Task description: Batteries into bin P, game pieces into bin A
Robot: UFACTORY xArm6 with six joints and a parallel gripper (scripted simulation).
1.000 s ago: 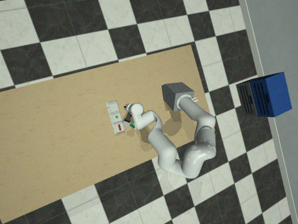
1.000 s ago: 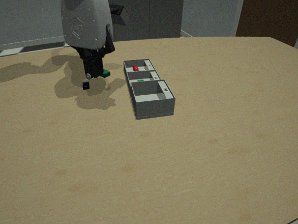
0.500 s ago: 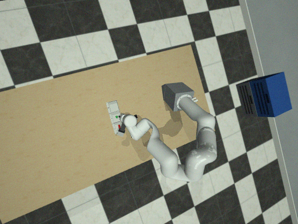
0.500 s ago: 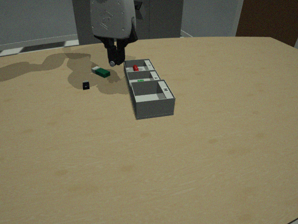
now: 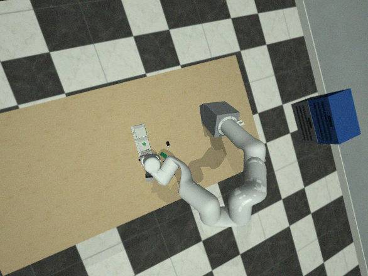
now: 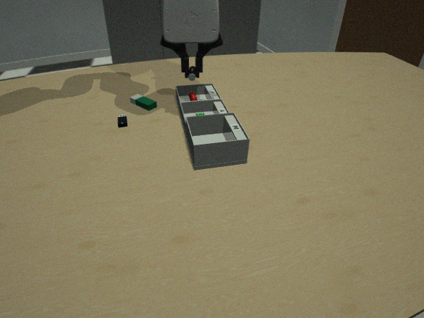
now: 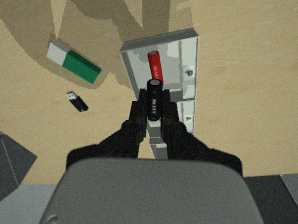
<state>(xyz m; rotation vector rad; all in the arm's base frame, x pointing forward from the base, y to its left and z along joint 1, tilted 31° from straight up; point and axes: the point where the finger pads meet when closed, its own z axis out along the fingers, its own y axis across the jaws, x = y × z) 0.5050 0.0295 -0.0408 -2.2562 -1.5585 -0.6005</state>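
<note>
Right now my hand is 20 mm above the black battery. The rest, counted from my hand: bin 80 mm to the right, 70 mm below; then red battery 80 mm below; then green die 10 mm behind, 80 mm to the right, 80 mm below.
</note>
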